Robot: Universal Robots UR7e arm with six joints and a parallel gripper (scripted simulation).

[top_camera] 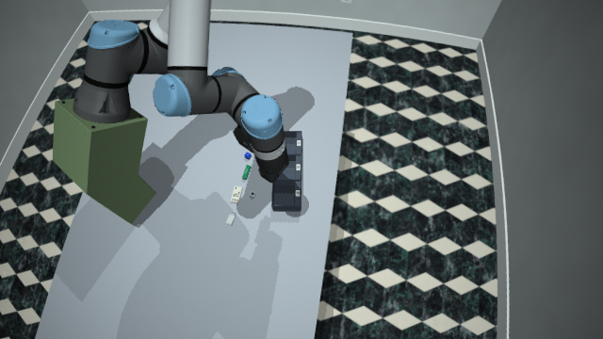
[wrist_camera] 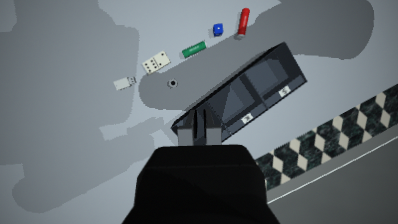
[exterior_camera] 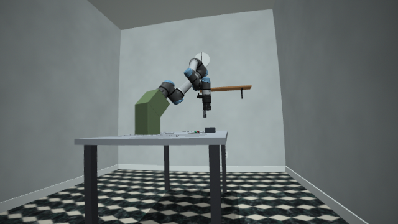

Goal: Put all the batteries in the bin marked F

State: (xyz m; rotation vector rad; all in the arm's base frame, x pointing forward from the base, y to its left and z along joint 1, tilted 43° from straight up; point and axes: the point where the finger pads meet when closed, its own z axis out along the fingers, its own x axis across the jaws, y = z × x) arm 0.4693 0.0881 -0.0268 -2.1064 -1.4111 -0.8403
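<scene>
Right now the dark bin is 120 mm below my hand, 70 mm to the left of it and 20 mm ahead of it. The rest, counted from my hand: white domino (140 mm below, 110 mm behind, 50 mm to the right); green battery (140 mm below, 100 mm behind, 30 mm to the left); ring-shaped part (140 mm below, 60 mm behind, 30 mm to the right).
</scene>
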